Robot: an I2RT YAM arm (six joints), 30 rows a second.
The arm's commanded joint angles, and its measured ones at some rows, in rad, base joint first. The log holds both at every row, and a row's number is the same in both.
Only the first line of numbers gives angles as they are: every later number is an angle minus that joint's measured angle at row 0.
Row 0, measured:
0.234 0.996 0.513 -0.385 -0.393 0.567
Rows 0 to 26, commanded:
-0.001 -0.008 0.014 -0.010 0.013 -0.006
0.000 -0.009 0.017 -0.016 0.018 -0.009
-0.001 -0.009 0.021 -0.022 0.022 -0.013
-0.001 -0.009 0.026 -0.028 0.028 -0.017
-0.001 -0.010 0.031 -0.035 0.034 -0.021
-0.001 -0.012 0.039 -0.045 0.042 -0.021
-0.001 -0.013 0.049 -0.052 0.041 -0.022
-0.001 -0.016 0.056 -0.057 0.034 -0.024
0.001 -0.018 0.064 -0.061 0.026 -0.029
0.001 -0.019 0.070 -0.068 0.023 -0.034
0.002 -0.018 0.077 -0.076 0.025 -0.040
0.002 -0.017 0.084 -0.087 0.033 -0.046
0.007 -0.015 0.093 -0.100 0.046 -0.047
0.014 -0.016 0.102 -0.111 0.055 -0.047
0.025 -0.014 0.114 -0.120 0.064 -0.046
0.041 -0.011 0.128 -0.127 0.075 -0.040
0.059 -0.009 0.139 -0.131 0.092 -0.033
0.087 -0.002 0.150 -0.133 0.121 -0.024
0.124 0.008 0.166 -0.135 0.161 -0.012
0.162 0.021 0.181 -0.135 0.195 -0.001
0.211 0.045 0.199 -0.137 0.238 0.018
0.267 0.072 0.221 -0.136 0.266 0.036
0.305 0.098 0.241 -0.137 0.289 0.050
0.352 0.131 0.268 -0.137 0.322 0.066
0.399 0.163 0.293 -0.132 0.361 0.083
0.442 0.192 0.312 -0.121 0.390 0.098
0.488 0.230 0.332 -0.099 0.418 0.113
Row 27, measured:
0.412 0.173 0.290 -0.123 0.280 0.048
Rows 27 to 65, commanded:
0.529 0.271 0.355 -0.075 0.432 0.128
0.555 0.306 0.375 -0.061 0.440 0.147
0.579 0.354 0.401 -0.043 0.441 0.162
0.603 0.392 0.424 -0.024 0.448 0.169
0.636 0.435 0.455 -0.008 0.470 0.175
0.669 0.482 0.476 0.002 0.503 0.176
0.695 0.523 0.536 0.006 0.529 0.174
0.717 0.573 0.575 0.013 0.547 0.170
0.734 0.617 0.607 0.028 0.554 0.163
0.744 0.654 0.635 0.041 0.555 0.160
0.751 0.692 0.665 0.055 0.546 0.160
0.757 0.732 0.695 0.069 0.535 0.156
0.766 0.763 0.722 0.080 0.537 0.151
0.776 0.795 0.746 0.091 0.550 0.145
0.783 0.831 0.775 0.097 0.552 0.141
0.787 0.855 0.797 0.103 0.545 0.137
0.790 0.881 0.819 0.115 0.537 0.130
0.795 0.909 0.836 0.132 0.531 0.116
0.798 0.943 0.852 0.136 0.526 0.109
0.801 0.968 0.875 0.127 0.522 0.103
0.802 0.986 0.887 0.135 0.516 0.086
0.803 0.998 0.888 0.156 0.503 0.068
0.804 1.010 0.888 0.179 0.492 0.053
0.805 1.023 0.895 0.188 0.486 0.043
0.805 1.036 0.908 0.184 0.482 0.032
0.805 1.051 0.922 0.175 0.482 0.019
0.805 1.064 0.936 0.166 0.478 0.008
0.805 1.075 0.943 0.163 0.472 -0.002
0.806 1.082 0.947 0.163 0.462 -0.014
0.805 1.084 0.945 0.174 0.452 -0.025
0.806 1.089 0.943 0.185 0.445 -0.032
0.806 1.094 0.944 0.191 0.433 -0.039
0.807 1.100 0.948 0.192 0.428 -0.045
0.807 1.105 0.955 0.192 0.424 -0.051
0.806 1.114 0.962 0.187 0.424 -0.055
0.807 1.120 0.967 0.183 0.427 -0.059
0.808 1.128 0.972 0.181 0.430 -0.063
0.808 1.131 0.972 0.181 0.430 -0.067
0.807 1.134 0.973 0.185 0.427 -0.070
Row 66, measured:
0.806 1.125 0.961 0.165 0.436 -0.044
